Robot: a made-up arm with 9 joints. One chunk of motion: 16 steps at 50 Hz.
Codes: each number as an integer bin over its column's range. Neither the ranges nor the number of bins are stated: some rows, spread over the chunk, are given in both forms.
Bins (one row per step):
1: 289 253 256 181 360 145
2: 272 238 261 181 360 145
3: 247 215 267 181 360 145
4: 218 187 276 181 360 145
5: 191 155 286 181 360 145
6: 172 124 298 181 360 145
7: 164 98 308 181 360 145
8: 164 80 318 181 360 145
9: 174 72 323 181 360 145
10: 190 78 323 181 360 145
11: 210 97 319 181 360 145
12: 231 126 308 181 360 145
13: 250 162 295 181 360 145
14: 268 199 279 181 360 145
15: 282 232 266 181 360 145
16: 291 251 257 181 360 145
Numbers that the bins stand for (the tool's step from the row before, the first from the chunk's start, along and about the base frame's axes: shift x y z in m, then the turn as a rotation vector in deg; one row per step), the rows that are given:
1: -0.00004 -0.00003 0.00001 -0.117 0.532 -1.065
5: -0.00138 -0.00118 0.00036 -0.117 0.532 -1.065
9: -0.00162 -0.00215 0.00079 -0.117 0.532 -1.065
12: -0.00084 -0.00152 0.00062 -0.117 0.532 -1.065
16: -0.00001 -0.00005 0.00002 -0.117 0.532 -1.065
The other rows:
2: -0.00027 -0.00021 0.00006 -0.117 0.532 -1.065
3: -0.00062 -0.00048 0.00014 -0.117 0.532 -1.065
4: -0.00101 -0.00080 0.00024 -0.117 0.532 -1.065
6: -0.00164 -0.00154 0.00050 -0.117 0.532 -1.065
7: -0.00175 -0.00185 0.00062 -0.117 0.532 -1.065
8: -0.00175 -0.00206 0.00073 -0.117 0.532 -1.065
10: -0.00140 -0.00208 0.00079 -0.117 0.532 -1.065
11: -0.00112 -0.00186 0.00075 -0.117 0.532 -1.065
13: -0.00058 -0.00110 0.00046 -0.117 0.532 -1.065
14: -0.00033 -0.00066 0.00028 -0.117 0.532 -1.065
15: -0.00014 -0.00028 0.00012 -0.117 0.532 -1.065

